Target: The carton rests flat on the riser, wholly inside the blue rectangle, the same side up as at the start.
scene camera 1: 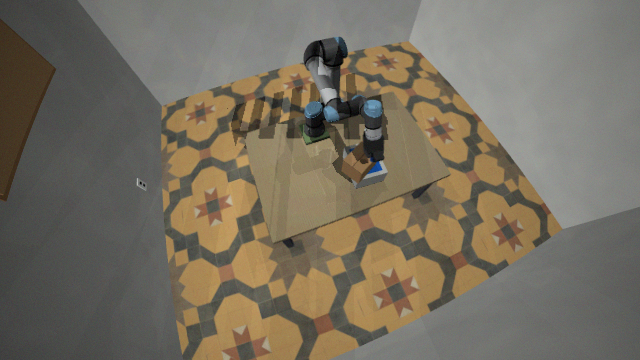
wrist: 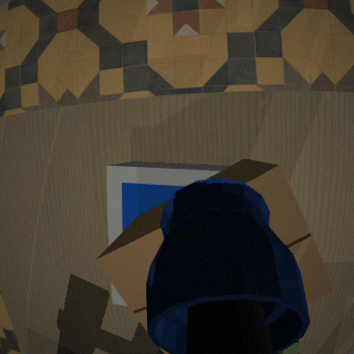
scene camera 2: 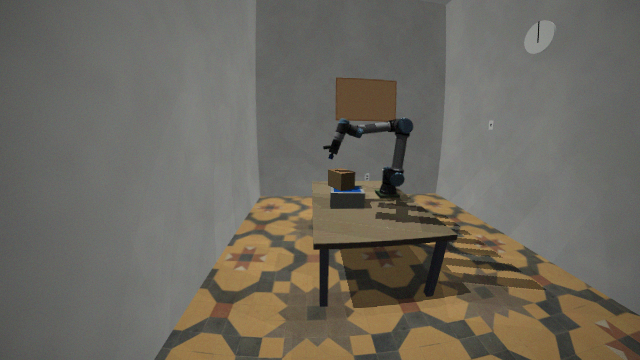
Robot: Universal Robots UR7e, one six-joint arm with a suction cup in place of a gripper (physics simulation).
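Observation:
The brown carton sits on the grey-white riser, looking level, with its seamed face up. It is turned at an angle to the blue rectangle. Its corner reaches past the blue and over the riser's rim at the left of the wrist view. My suction cup is off and hangs apart above the carton, with a gap between them in scene camera 2. The cup hides the carton's middle in the wrist view.
The riser stands on the wooden table, near its long front edge. The arm's base stands on a green plate across the table. Shadows fall across the table.

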